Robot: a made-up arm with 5 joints.
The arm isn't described. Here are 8 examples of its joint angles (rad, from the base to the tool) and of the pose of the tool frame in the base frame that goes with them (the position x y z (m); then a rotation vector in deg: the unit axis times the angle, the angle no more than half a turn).
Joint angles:
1: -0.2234 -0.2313 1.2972 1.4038 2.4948
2: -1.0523 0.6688 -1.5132 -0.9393 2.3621
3: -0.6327 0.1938 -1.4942 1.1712 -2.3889
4: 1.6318 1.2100 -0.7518 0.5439 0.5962
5: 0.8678 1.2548 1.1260 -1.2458 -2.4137
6: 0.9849 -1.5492 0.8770 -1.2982 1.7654
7: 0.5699 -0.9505 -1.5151 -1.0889 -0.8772
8: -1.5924 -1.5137 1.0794 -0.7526 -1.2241
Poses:
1: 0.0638 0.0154 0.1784 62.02 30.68 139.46
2: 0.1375 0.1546 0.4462 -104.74 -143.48 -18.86
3: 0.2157 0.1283 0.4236 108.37 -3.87 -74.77
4: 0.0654 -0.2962 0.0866 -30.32 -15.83 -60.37
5: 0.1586 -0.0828 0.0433 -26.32 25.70 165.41
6: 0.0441 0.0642 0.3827 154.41 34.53 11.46
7: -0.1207 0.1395 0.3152 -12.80 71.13 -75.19
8: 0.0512 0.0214 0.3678 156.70 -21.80 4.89
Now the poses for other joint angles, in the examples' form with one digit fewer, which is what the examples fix.
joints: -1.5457 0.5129 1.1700 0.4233 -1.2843
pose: 0.053 0.055 0.105 -30.5 4.0 11.9
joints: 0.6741 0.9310 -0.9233 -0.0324 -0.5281
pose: 0.343 -0.200 0.250 -4.7 -96.3 -55.1
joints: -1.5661 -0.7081 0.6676 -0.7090 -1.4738
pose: 0.052 0.134 0.385 132.9 -3.5 1.3
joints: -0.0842 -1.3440 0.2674 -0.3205 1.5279
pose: 0.031 0.013 0.439 -110.9 -132.3 10.6
